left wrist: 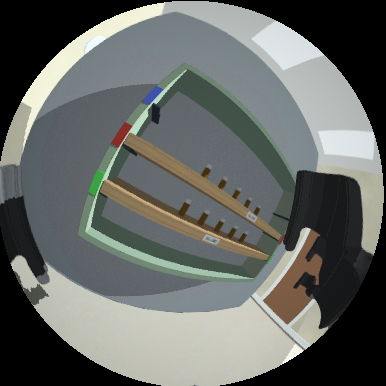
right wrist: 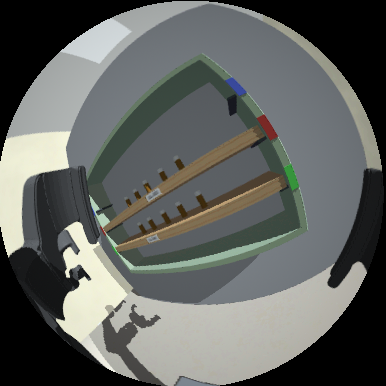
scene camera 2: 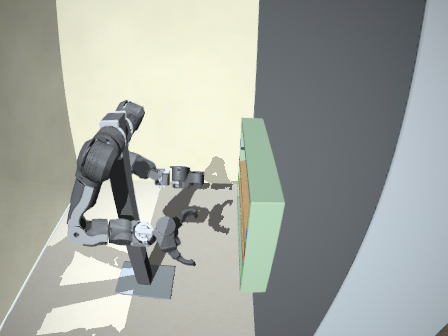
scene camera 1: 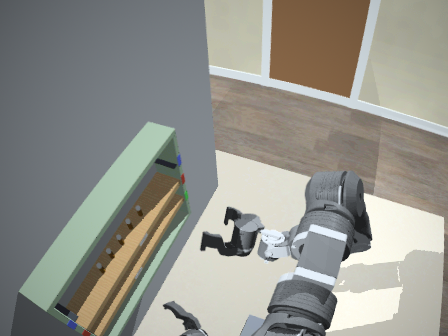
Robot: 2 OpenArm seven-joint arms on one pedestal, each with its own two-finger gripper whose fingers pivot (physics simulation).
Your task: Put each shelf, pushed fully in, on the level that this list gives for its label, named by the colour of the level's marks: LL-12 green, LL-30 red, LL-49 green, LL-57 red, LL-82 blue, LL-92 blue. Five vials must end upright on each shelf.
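Note:
In the green wall cabinet (scene camera 1: 97,214) (scene camera 2: 265,245), the upper wooden shelf (scene camera 1: 115,275) (left wrist: 175,162) (right wrist: 225,152) lies at the red marks (left wrist: 121,134) (right wrist: 267,127). The lower shelf (left wrist: 150,212) (right wrist: 225,208) lies at the green marks (left wrist: 96,183) (right wrist: 292,177). Several brown vials stand upright on each. The labels on the upper shelf (left wrist: 251,217) (right wrist: 153,194) and lower shelf are too small to read. My left gripper (scene camera 2: 200,178) (left wrist: 167,263) and right gripper (scene camera 1: 216,229) (scene camera 2: 194,238) (right wrist: 214,262) are open and empty, in front of the cabinet and apart from it. Whether the shelves are fully in is unclear.
Black brackets (left wrist: 155,113) (right wrist: 232,105) stick inward near the blue marks (left wrist: 153,95) (right wrist: 236,86), above the upper shelf, with no board on them. The grey wall (scene camera 2: 330,125) surrounds the cabinet. The pedestal's base plate (scene camera 2: 150,291) stands on the floor.

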